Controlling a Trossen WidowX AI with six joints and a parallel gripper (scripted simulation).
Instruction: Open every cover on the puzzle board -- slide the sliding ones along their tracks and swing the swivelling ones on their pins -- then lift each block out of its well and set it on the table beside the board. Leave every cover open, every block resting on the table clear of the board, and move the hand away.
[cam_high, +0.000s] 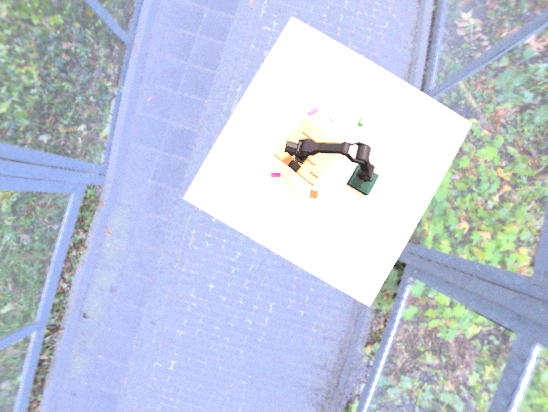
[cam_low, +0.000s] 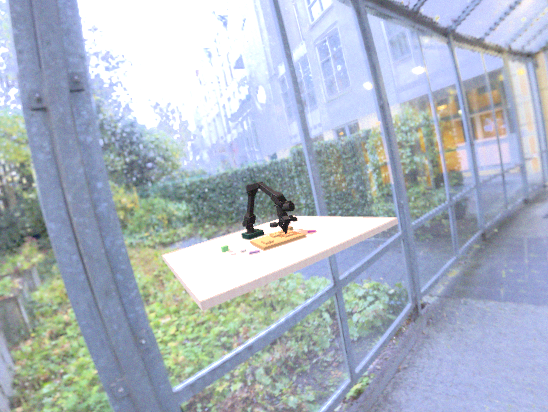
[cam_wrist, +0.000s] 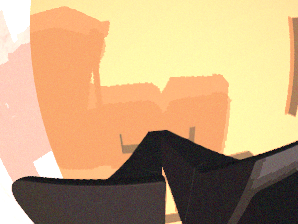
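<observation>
The puzzle board is 50 mm behind my gripper tip, 70 mm to the right of it and 10 mm below it. The rest, counted from my gripper tip: lilac block 40 mm ahead, 300 mm to the right, 20 mm below; green block 250 mm behind, 350 mm to the right, 10 mm below; pink block 100 mm ahead, 140 mm to the left, 20 mm below.
</observation>
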